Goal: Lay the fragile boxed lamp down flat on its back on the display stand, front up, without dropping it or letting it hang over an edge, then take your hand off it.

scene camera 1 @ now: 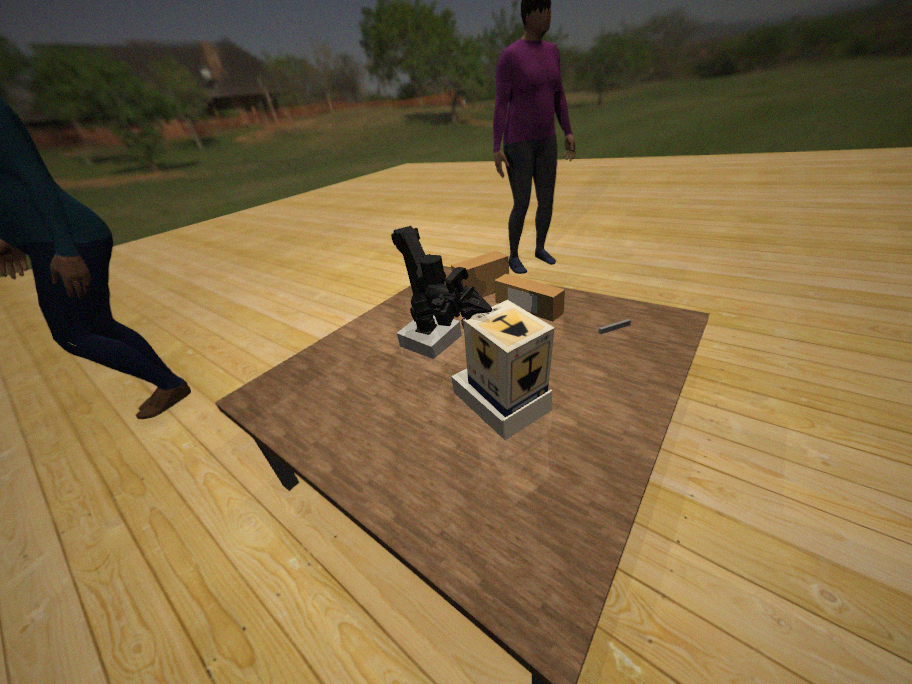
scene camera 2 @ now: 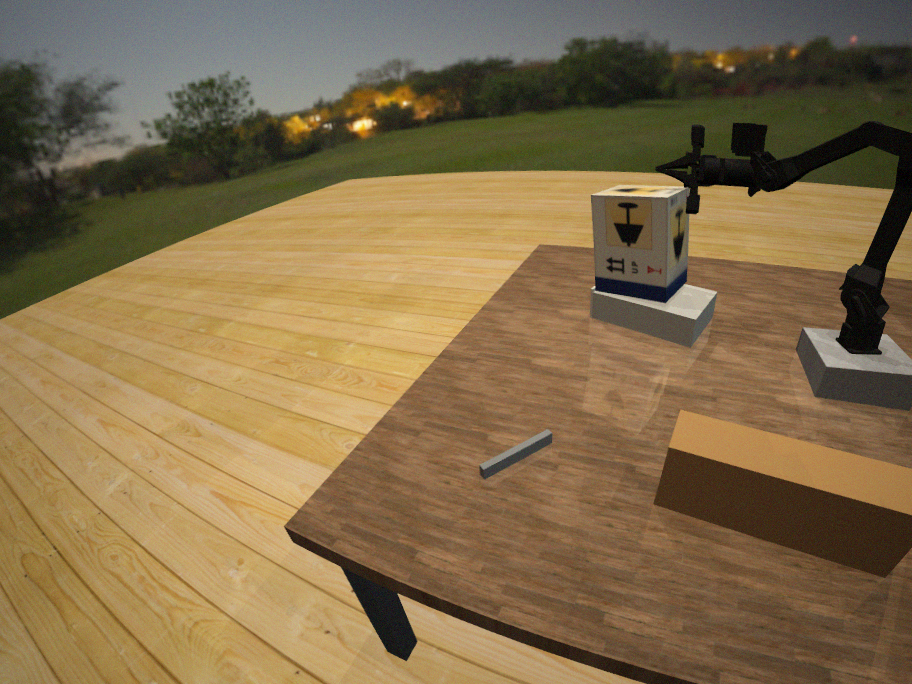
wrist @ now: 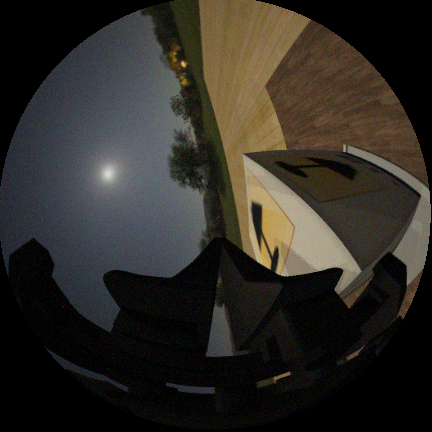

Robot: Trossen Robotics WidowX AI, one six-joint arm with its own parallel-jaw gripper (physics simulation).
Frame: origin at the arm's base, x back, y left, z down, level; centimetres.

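Seen in the pictures: gripper, fingertip midpoint: [scene camera 1: 491, 309] [scene camera 2: 655, 168] [wrist: 218, 242]; arm's base, link origin: [scene camera 1: 426, 328] [scene camera 2: 857, 346].
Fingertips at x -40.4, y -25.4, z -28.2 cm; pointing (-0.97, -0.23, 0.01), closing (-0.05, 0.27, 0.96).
Offsets run from my fingertips to a thing's top centre. Level surfaces: height alone.
The boxed lamp [scene camera 1: 508, 363] [scene camera 2: 639, 234] [wrist: 322, 209] is a white carton with yellow lamp pictures and a blue bottom band. It stands upright on the low white display stand [scene camera 1: 504, 420] [scene camera 2: 657, 319] [wrist: 421, 217] on the brown table {dz +34.8 cm} [scene camera 1: 420, 489] [scene camera 2: 535, 543]. My gripper [scene camera 1: 477, 306] [scene camera 2: 665, 164] [wrist: 218, 242] is shut and empty. It is level with the carton's top edge, on the side facing the arm's base. In the wrist view the fingertips are close beside the upper corner of the carton; I cannot tell whether they touch it.
The arm's white base [scene camera 1: 429, 337] stands behind the stand. Two brown cardboard boxes {dx +12.1, dy +62.4, dz +23.8 cm} [scene camera 1: 529, 295] {dx +38.0, dy +71.6, dz +18.8 cm} [scene camera 1: 483, 268] [scene camera 2: 734, 482] lie at the back of the table. A small grey bar {dx -23.8, dy +55.3, dz +32.6 cm} [scene camera 1: 615, 326] [scene camera 2: 516, 452] lies near the table's edge. A person in purple [scene camera 1: 529, 122] stands behind the table; another person's leg [scene camera 1: 148, 380] shows at the left.
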